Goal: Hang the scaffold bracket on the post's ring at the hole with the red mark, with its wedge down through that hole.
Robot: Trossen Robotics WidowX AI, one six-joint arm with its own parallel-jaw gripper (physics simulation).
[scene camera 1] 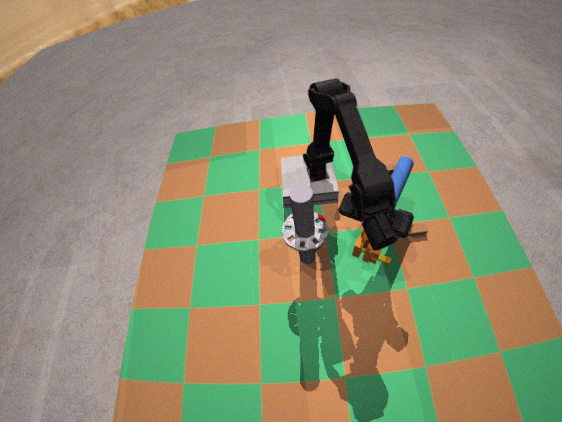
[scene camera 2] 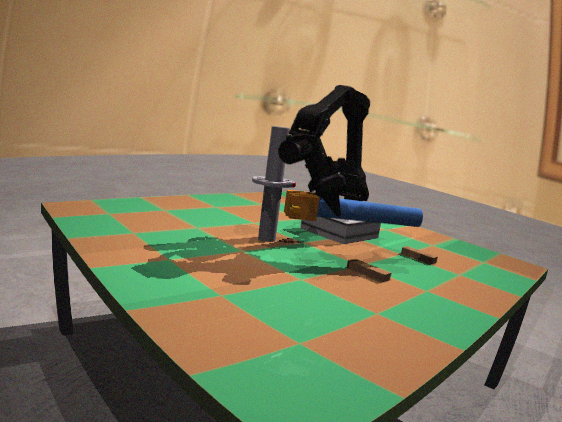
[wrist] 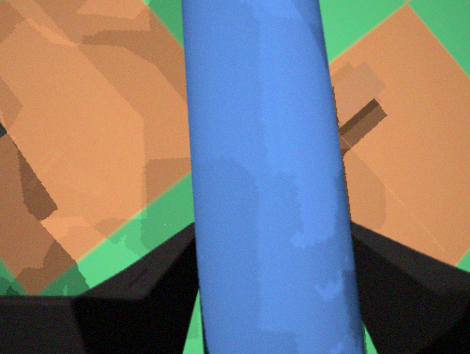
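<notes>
The scaffold bracket is a blue tube (scene camera 1: 402, 175) (scene camera 2: 385, 212) (wrist: 270, 125) with an orange head (scene camera 1: 367, 250) (scene camera 2: 302, 206). A yellow piece (scene camera 1: 385, 259), perhaps the wedge, sticks out of the head in scene camera 1. My gripper (scene camera 2: 332, 204) (wrist: 267, 230) is shut on the tube near the head and holds the bracket above the table, roughly level. The grey post (scene camera 1: 302, 215) (scene camera 2: 270, 215) stands upright beside the head, apart from it. Its pale ring (scene camera 1: 287, 235) (scene camera 2: 260, 180) is higher than the head. The red mark (scene camera 1: 321, 217) (scene camera 2: 293, 184) is on the ring's bracket-facing side.
Two brown blocks lie on the checkered table; the nearer block (scene camera 1: 419, 235) (scene camera 2: 369, 271) and the farther block (scene camera 2: 419, 255) are below the tube's level. The arm's grey base (scene camera 1: 295, 172) (scene camera 2: 345, 231) stands behind the post in scene camera 1.
</notes>
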